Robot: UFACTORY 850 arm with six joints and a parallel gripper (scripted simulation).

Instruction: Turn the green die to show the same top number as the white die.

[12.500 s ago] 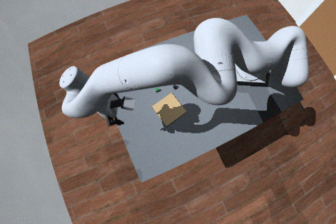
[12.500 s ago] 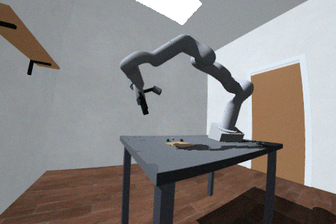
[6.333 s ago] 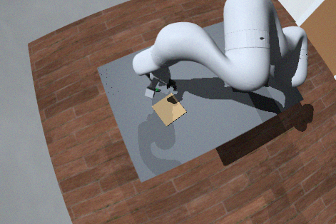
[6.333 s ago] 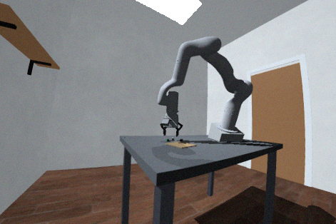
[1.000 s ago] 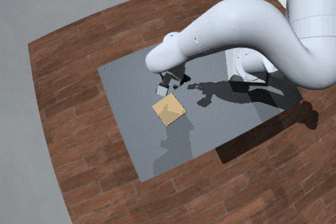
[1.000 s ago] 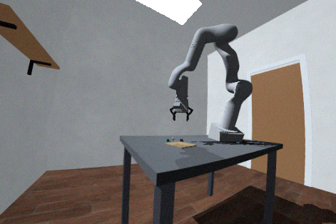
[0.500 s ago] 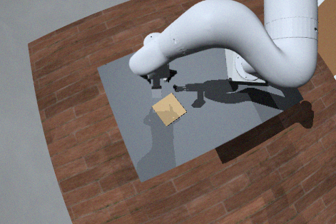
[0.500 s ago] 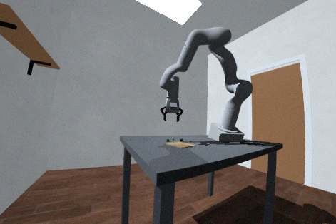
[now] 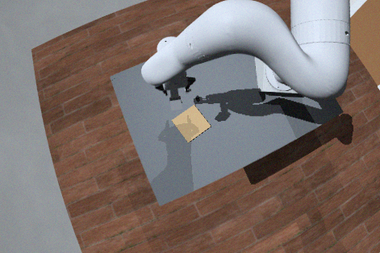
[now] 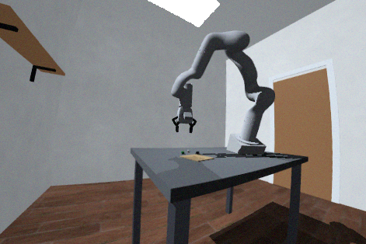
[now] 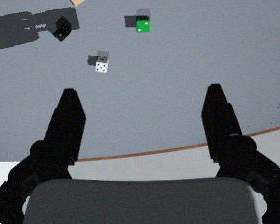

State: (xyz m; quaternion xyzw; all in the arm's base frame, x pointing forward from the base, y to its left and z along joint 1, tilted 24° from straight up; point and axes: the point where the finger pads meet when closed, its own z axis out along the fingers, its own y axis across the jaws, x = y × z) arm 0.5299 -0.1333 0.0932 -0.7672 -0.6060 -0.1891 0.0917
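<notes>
Right now my hand is 140 mm above the green die. The rest, counted from my hand: black die (100 mm behind, 20 mm to the left, 140 mm below); white die (70 mm behind, 40 mm to the right, 140 mm below); mat (20 mm behind, 130 mm to the left, 150 mm below).
</notes>
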